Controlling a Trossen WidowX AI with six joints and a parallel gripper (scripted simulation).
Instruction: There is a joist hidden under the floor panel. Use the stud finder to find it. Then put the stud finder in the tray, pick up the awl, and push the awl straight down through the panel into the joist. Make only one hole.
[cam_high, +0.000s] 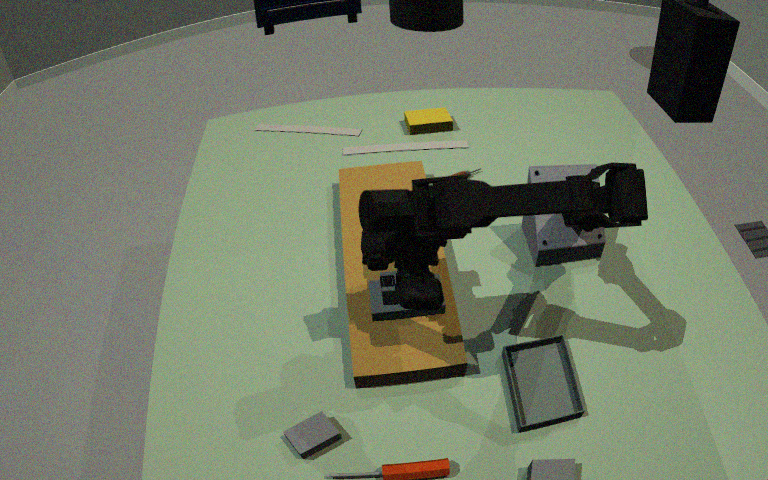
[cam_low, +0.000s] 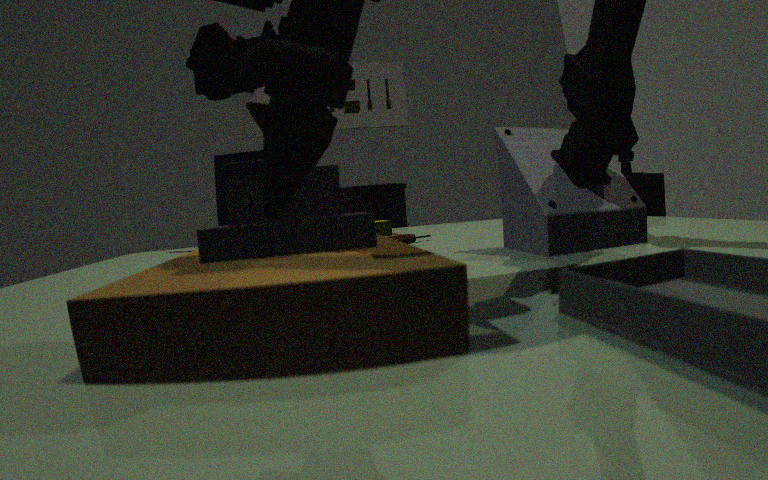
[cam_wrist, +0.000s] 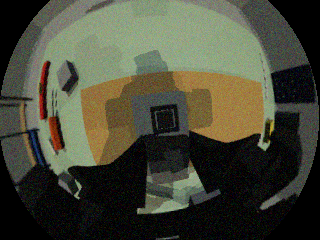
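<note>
Right now the grey tray is 210 mm behind my gripper tip, 200 mm to the left of it and 50 mm below it. Round my gripper tip: stud finder (20 mm above, 10 mm ahead); then small grey block (230 mm to the left, 180 mm ahead, 50 mm below); then orange-handled tool (310 mm to the left, 90 mm ahead, 50 mm below).
</note>
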